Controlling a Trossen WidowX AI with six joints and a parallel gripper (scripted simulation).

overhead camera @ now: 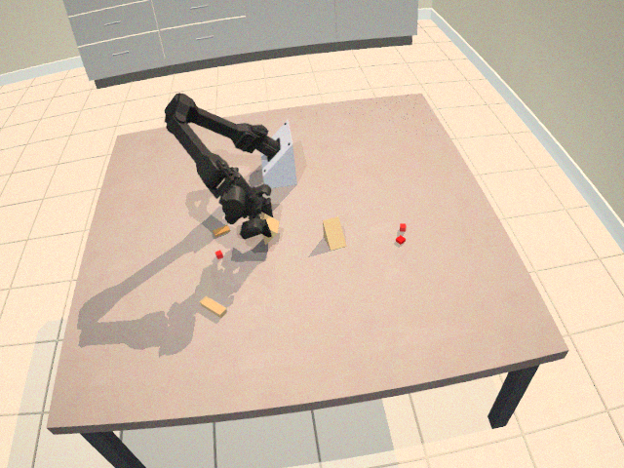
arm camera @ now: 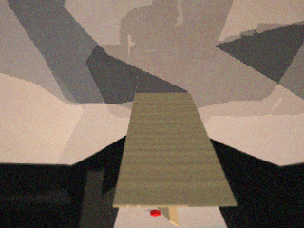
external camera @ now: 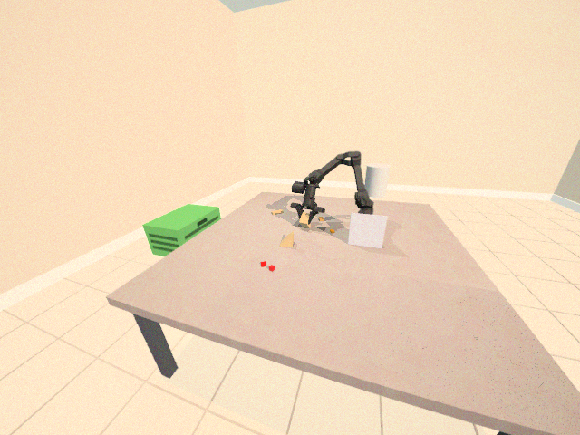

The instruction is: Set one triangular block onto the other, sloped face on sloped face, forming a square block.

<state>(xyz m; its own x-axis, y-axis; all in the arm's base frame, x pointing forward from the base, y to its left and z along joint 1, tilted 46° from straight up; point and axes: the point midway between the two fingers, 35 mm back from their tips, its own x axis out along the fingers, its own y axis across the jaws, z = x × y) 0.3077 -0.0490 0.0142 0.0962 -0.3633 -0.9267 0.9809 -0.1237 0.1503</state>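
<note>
Right now the tan flat block is 60 mm behind my gripper tip, 150 mm to the right of it and 30 mm below it. Round my gripper tip: flat tan block (230 mm ahead, 170 mm to the right, 30 mm below).
</note>
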